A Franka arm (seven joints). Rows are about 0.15 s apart.
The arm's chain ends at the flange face. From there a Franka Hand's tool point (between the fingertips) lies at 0.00 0.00 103.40 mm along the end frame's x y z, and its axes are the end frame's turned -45 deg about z.
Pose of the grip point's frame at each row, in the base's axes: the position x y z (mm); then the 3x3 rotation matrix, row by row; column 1 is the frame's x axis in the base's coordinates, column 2 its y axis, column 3 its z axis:
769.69 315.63 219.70; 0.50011 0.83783 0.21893; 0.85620 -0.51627 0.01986; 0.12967 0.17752 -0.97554
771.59 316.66 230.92; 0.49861 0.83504 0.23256; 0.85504 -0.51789 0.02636; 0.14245 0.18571 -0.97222
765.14 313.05 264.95; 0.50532 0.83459 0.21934; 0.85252 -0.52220 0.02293; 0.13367 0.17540 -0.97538
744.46 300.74 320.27; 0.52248 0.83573 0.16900; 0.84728 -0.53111 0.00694; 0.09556 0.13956 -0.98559
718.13 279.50 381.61; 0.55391 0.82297 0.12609; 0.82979 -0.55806 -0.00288; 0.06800 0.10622 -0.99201
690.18 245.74 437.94; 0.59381 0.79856 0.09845; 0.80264 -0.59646 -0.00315; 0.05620 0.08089 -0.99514
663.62 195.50 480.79; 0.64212 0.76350 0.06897; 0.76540 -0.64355 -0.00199; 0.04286 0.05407 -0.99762
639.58 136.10 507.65; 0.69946 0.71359 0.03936; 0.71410 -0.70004 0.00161; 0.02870 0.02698 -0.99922
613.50 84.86 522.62; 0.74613 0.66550 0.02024; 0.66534 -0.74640 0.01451; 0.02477 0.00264 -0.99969
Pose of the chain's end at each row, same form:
747.05 313.58 320.57; 0.94607 0.23880 0.21893; 0.24037 -0.97048 0.01986; 0.21722 0.03384 -0.97554
747.54 313.93 331.45; 0.94303 0.23789 0.23256; 0.23840 -0.97081 0.02636; 0.23204 0.03059 -0.97222
742.46 310.68 365.80; 0.94746 0.23283 0.21934; 0.23357 -0.97207 0.02293; 0.21855 0.02951 -0.97538
726.99 300.02 422.18; 0.96040 0.22150 0.16900; 0.22357 -0.97467 0.00694; 0.16625 0.03111 -0.98559
705.09 279.80 484.18; 0.97360 0.19025 0.12609; 0.19214 -0.98136 -0.00288; 0.12319 0.02703 -0.99201
680.00 246.07 540.84; 0.98455 0.14478 0.09845; 0.14579 -0.98931 -0.00315; 0.09694 0.01746 -0.99514
656.49 195.71 583.94; 0.99392 0.08583 0.06897; 0.08616 -0.99628 -0.00199; 0.06854 0.00793 -0.99762
635.51 135.93 610.97; 0.99918 0.00999 0.03936; 0.00994 -0.99995 0.00161; 0.03937 -0.00122 -0.99922
611.41 83.36 625.99; 0.99817 -0.05701 0.02024; -0.05732 -0.99825 0.01451; 0.01938 -0.01565 -0.99969

